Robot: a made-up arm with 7 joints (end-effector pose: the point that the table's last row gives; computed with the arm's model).
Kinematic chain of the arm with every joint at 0, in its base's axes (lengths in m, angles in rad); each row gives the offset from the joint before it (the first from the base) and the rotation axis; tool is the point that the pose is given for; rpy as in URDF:
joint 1: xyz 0 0 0.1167 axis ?
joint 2: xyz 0 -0.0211 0.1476 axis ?
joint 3: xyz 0 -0.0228 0.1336 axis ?
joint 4: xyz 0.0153 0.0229 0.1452 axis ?
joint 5: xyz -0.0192 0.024 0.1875 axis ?
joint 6: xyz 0 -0.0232 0.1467 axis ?
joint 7: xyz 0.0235 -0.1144 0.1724 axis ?
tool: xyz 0 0 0 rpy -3.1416 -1.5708 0
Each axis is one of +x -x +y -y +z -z.
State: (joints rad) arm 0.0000 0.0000 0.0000 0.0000 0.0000 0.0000 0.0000
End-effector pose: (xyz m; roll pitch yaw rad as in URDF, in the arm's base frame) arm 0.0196 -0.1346 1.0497 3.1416 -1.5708 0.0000
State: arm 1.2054 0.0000 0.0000 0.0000 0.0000 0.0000 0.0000
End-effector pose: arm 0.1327 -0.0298 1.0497 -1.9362 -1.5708 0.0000
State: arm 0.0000 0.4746 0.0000 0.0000 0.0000 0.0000 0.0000
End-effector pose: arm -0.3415 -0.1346 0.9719 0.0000 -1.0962 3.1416
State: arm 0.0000 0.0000 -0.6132 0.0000 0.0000 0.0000 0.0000
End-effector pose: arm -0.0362 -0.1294 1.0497 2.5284 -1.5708 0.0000
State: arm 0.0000 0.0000 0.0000 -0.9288 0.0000 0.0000 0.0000
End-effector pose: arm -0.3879 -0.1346 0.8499 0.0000 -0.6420 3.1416
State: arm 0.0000 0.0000 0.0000 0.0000 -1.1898 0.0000 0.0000
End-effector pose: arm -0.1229 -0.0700 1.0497 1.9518 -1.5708 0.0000
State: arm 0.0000 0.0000 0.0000 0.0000 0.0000 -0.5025 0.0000
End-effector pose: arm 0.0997 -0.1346 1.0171 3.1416 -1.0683 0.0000
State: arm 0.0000 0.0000 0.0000 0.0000 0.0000 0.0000 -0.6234
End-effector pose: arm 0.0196 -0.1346 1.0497 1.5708 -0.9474 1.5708
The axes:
joint 1: +z
joint 2: -y
joint 3: +z
joint 4: +y
joint 5: +z
joint 6: -y
joint 7: +x

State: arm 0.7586 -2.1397 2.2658 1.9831 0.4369 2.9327 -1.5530
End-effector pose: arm 0.0416 0.2569 0.1730 -1.9948 -0.4719 0.2157
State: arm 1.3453 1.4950 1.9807 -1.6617 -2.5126 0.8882 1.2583
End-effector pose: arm 0.4755 -0.3499 0.2496 -0.2517 0.9232 0.3406
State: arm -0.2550 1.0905 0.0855 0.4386 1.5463 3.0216 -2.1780
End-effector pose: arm -0.2469 0.0355 0.6091 -1.4145 0.0519 2.8412
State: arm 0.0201 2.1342 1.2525 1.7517 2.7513 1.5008 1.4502
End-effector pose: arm -0.0294 0.3171 0.2545 -1.2214 0.4826 0.2448
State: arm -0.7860 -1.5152 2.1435 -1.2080 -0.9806 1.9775 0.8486
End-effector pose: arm -0.1491 -0.3941 0.1849 -1.7973 0.0346 2.4843
